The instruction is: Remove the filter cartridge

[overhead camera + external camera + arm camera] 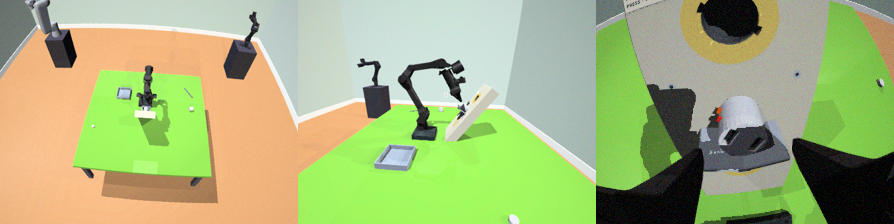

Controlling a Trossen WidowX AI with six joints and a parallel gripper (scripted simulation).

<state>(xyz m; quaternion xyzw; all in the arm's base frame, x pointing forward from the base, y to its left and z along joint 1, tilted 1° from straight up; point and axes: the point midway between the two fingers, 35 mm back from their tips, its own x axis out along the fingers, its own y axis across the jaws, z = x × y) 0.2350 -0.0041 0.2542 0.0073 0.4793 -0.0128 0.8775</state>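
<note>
Now: the round filter cartridge 2 cm ahead of my gripper tip and 5 cm below it. From my gripper tip the other things lie so: service panel (7 cm ahead, 6 cm below); then grey tray (33 cm behind, 27 cm to the right, 24 cm below); then small white cube (15 cm behind, 49 cm to the left, 23 cm below).
</note>
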